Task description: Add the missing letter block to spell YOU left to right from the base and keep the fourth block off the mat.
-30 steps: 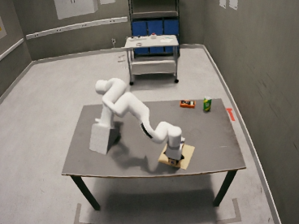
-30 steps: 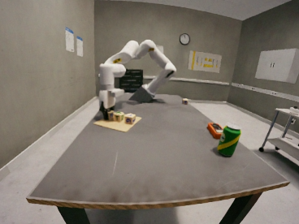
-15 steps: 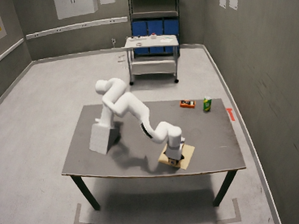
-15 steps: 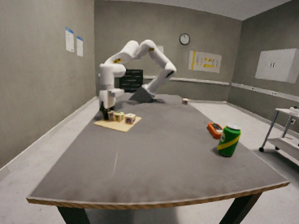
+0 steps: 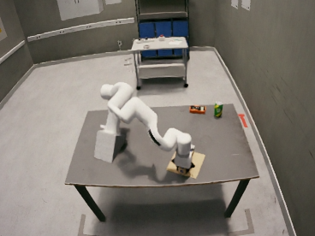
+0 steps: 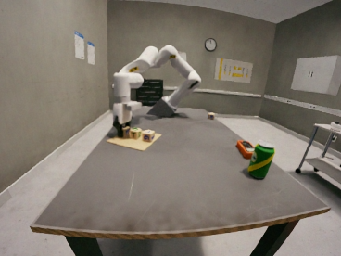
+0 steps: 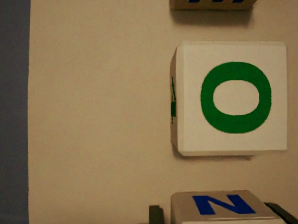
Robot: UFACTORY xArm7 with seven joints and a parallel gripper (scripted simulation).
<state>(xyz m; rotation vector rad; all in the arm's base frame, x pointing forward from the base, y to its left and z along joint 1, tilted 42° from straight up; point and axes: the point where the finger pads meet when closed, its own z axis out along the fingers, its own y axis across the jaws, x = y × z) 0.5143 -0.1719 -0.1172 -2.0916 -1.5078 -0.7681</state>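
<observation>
The tan mat is 20 mm ahead of my hand, 70 mm to the left of it and 20 mm below it. Also, from my hand: green can (250 mm ahead, 570 mm to the left, 40 mm above); then orange device (80 mm ahead, 610 mm to the left, 10 mm below); then block (480 mm behind, 550 mm to the left).
</observation>
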